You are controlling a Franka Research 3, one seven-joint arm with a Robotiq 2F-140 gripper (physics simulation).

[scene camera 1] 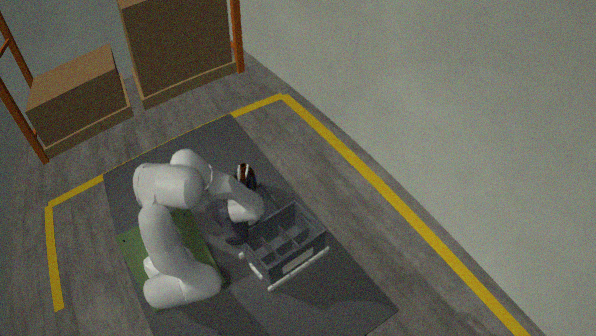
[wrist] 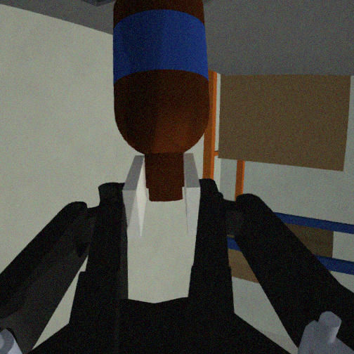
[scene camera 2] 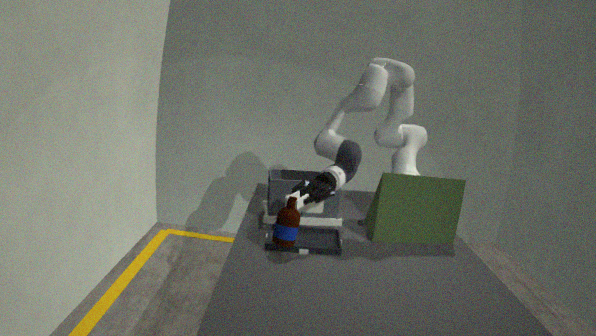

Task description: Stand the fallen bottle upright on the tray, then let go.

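The brown bottle with a blue band [scene camera 1: 251, 180] [scene camera 2: 285, 231] [wrist: 160, 112] is nearly upright, neck up, with a slight lean in the scene camera 2 view. My gripper [scene camera 1: 243, 171] [scene camera 2: 294, 200] [wrist: 164, 172] is shut on its neck, with one pale fingertip on each side. The gripper comes in at a slant from the crate side. The bottle's base shows over the left part of the shallow dark tray [scene camera 2: 325, 251], inside its rim. I cannot tell for sure whether the base touches the tray floor. In the scene camera 1 view the arm hides part of the bottle.
A grey divided crate [scene camera 1: 320, 243] [scene camera 2: 278, 202] with pale bars stands right behind the tray in the scene camera 2 view, close under the wrist. A green block [scene camera 1: 132, 255] [scene camera 2: 415, 210] stands to the right there. Boxes [scene camera 1: 77, 95] [scene camera 1: 177, 50] stand on an orange-posted rack farther off.
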